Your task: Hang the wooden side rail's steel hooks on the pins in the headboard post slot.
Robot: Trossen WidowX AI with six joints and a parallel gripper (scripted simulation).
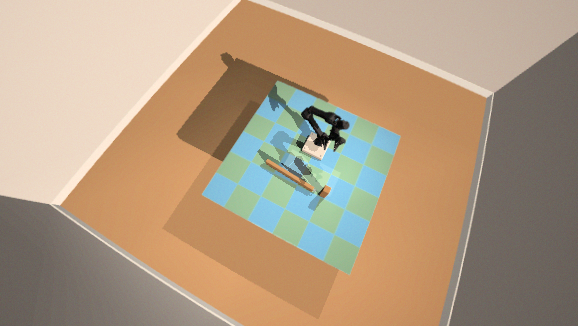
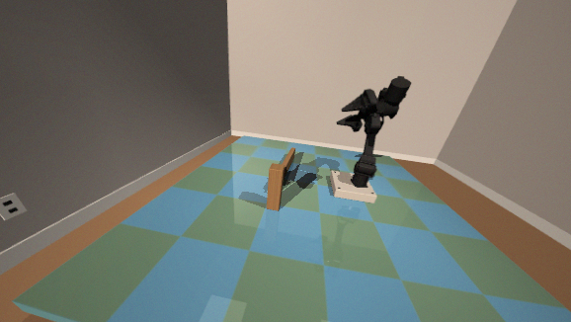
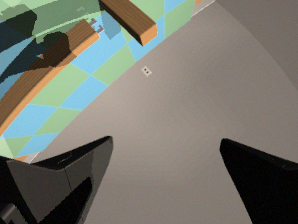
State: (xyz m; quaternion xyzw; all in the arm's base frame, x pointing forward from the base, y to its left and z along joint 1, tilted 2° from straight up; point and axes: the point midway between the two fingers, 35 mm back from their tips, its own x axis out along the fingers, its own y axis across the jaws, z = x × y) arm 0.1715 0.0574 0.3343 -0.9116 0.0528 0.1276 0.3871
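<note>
Right now my gripper tip is 270 mm above the wooden headboard post, 210 mm short of it and 70 mm to the right of it.
</note>
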